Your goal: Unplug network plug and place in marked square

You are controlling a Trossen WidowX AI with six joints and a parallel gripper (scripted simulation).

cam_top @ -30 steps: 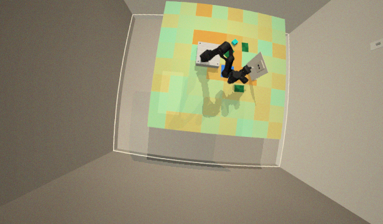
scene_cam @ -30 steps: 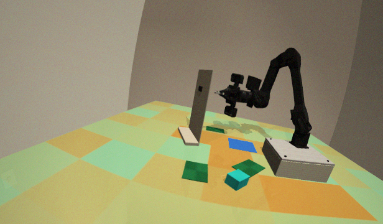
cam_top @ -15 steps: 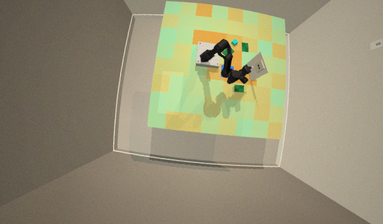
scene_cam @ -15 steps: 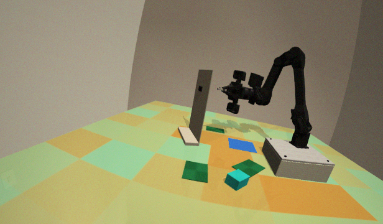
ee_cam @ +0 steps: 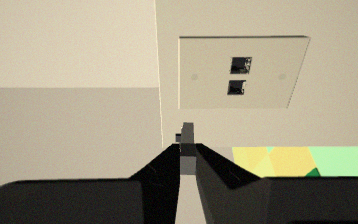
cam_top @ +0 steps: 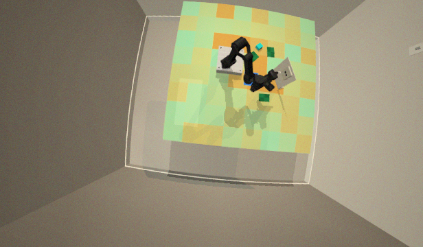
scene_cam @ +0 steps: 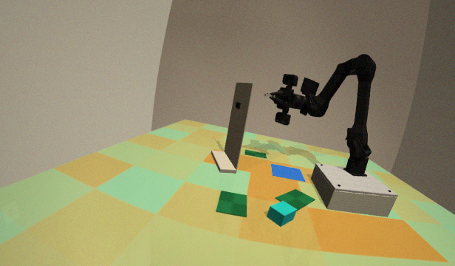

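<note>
My gripper tip is 25 cm above the blue marked square, 11 cm past it and 4 cm to the right of it. From my gripper tip the other things lie so: upright beige panel: 13 cm below, 11 cm ahead, 2 cm to the left; then grey network plug: right at my gripper tip.
</note>
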